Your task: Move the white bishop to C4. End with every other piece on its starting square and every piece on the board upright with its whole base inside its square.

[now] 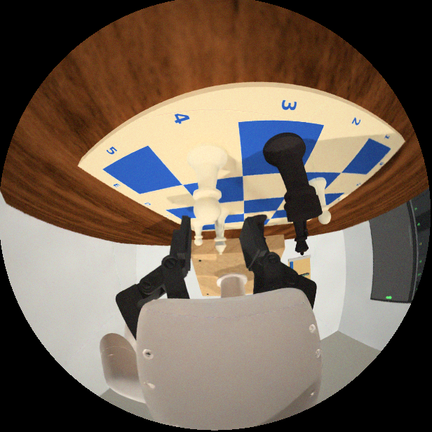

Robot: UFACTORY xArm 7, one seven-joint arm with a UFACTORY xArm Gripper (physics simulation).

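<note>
The white bishop stands beyond the near white pawn, in the rank 4 column of the board. It looks upright and shows between the fingers. Its base is partly hidden by the near pawn, so its exact fit in a square cannot be told. My gripper is open, one finger on each side of the bishop, with gaps at both sides. The near white pawn stands upright on the pale square by the number 4. A black rook stands on the blue square by the number 3.
A white pawn stands to the right, partly behind the rook. The top of a tall black piece shows below the rook. A small white piece stands near the left finger. The brown table surrounds the board.
</note>
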